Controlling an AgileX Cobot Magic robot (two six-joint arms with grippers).
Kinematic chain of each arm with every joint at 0, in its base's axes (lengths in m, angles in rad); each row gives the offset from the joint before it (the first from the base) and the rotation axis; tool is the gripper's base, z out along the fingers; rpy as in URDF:
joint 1: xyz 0 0 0.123 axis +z
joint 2: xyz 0 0 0 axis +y
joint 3: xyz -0.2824 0 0.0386 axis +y
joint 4: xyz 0.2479 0 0.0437 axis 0.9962 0 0.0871
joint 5: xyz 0 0 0 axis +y
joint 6: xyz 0.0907 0 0.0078 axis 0.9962 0 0.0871
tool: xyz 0 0 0 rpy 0 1.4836 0
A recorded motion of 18 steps. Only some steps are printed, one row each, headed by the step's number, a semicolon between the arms.
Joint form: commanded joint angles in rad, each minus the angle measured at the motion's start. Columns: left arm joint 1, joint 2, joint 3, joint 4, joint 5, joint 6; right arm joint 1, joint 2, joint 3, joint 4, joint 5, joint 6.
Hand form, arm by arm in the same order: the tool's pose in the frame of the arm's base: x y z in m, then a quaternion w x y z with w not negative. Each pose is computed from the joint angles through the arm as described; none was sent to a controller.
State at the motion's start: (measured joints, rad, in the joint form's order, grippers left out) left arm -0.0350 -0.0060 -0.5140 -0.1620 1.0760 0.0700; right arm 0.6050 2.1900 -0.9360 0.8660 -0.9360 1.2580
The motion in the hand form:
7: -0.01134 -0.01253 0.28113 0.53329 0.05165 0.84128 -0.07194; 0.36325 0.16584 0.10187 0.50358 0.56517 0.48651 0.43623
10: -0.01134 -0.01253 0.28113 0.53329 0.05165 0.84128 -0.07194; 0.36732 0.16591 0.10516 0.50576 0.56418 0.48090 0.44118
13: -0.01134 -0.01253 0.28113 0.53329 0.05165 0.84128 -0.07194; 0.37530 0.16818 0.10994 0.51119 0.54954 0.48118 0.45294
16: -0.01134 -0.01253 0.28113 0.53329 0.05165 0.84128 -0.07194; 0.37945 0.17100 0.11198 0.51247 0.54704 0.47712 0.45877
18: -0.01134 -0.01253 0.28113 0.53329 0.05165 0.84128 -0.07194; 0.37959 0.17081 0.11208 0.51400 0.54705 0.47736 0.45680
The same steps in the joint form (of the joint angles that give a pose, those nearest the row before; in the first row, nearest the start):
7: -0.0030 -0.0160 0.0000 -0.0010 -0.0080 0.0030; -0.0260 0.0120 -0.0600 -0.0500 -0.1950 -0.0100
10: -0.0030 -0.0160 0.0000 -0.0010 -0.0080 0.0030; -0.0320 0.0120 -0.0760 -0.0540 -0.1950 -0.0110
13: -0.0030 -0.0160 0.0000 -0.0010 -0.0080 0.0030; -0.0430 0.0190 -0.1070 -0.0910 -0.1980 -0.0190
16: -0.0030 -0.0160 0.0000 -0.0010 -0.0080 0.0030; -0.0430 0.0260 -0.1300 -0.0940 -0.1980 -0.0210
18: -0.0030 -0.0160 0.0000 -0.0010 -0.0080 0.0030; -0.0430 0.0260 -0.1310 -0.0900 -0.1980 -0.0270

